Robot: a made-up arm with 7 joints.
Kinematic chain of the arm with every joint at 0, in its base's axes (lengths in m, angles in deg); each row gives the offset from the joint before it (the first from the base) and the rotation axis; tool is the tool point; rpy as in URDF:
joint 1: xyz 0 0 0.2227 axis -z
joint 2: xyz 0 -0.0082 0.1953 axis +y
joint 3: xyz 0 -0.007 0.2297 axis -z
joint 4: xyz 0 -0.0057 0.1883 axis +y
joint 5: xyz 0 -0.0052 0.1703 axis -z
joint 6: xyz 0 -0.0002 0.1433 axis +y
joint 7: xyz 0 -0.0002 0.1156 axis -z
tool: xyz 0 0 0 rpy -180 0 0
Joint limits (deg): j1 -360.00..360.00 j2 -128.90..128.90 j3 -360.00..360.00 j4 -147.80..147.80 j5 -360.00..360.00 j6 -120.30..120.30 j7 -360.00..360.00
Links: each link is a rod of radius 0.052 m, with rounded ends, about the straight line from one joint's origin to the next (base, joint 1, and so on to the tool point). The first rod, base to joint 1, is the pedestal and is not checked.
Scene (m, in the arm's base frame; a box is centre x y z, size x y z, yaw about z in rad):
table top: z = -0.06
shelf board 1: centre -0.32 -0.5 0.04 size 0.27 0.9 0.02 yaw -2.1
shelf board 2: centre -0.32 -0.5 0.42 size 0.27 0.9 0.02 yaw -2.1
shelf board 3: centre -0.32 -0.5 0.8 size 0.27 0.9 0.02 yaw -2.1
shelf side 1: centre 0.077 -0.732 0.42 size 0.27 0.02 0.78 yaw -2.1
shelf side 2: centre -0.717 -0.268 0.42 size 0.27 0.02 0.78 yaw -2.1
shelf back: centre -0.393 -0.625 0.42 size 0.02 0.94 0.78 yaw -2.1
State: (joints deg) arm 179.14 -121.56 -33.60 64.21 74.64 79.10 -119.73
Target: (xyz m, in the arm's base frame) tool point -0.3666 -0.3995 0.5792
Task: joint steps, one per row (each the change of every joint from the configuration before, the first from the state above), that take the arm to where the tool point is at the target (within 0.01 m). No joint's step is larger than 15 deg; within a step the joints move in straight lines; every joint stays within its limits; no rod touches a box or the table.
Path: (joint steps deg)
1: -3.17 13.97 0.16 6.45 -1.70 -1.11 0.00
2: -3.17 13.97 0.17 6.45 -1.69 -1.10 0.00
3: -3.17 13.97 0.16 6.45 -1.70 -1.11 0.00
4: -3.17 13.97 0.16 6.45 -1.69 -1.10 0.00
5: -3.17 13.97 0.17 6.46 -1.70 -1.11 0.00
6: -3.16 13.97 0.16 6.45 -1.70 -1.11 0.00
7: -3.17 13.97 0.16 6.45 -1.69 -1.10 0.00
8: -3.17 13.96 0.17 6.45 -1.70 -1.11 0.00
9: -3.17 13.97 0.16 6.45 -1.70 -1.10 0.00
10: -1.81 8.98 -0.87 -12.06 3.45 -4.52 0.00
11: -1.80 8.98 -0.86 -12.06 3.44 -4.52 0.00
12: -1.81 8.97 -0.87 -12.07 3.45 -4.52 0.00

